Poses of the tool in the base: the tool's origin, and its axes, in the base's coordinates. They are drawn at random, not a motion.
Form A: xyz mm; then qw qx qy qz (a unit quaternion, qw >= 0).
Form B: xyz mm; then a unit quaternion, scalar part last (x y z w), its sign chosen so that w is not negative. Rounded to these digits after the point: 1 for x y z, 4 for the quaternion.
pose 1, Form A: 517.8 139.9 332.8 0.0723 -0.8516 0.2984 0.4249
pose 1, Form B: 517.8 139.9 332.8 -0.8516 0.2984 0.4249 0.0723
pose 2, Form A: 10.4 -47.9 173.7 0.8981 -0.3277 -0.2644 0.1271
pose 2, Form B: 10.4 -47.9 173.7 -0.3277 -0.2644 0.1271 0.8981
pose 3, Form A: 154.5 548.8 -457.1 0.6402 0.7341 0.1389 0.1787
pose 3, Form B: 154.5 548.8 -457.1 0.7341 0.1389 0.1787 0.6402
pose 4, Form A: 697.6 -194.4 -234.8 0.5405 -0.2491 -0.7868 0.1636
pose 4, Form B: 697.6 -194.4 -234.8 -0.2491 -0.7868 0.1636 0.5405
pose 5, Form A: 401.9 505.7 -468.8 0.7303 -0.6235 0.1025 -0.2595
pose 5, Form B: 401.9 505.7 -468.8 -0.6235 0.1025 -0.2595 0.7303
